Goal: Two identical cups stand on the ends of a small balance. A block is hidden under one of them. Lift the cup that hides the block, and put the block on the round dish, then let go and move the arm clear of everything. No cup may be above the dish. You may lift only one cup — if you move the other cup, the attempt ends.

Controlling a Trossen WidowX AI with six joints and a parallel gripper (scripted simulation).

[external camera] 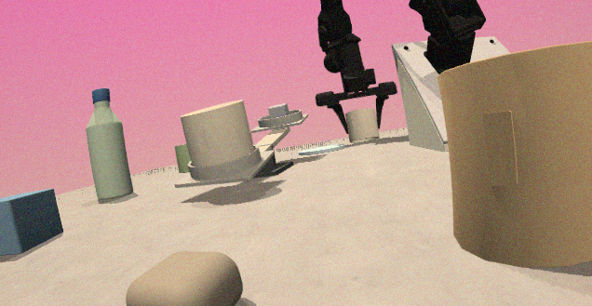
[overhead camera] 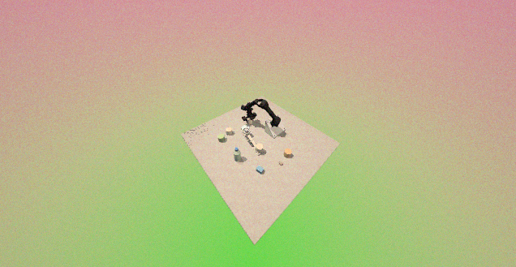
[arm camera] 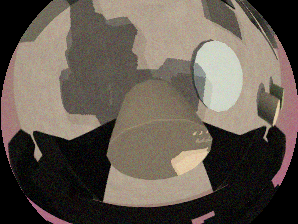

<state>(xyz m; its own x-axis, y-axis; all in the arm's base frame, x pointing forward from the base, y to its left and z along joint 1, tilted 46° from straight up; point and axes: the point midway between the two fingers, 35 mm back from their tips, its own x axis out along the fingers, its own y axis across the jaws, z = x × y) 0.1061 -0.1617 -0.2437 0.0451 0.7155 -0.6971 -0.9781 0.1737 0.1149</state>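
My gripper tip is 170 mm short of the grey block, 130 mm to the right of it and 60 mm below it. Also, from my gripper tip: round pale-blue dish: 100 mm ahead, 40 mm to the left, 20 mm below; pale-green bottle: 440 mm ahead, 300 mm to the left, 90 mm above; balance: 260 mm to the left, 200 mm ahead, 10 mm above.
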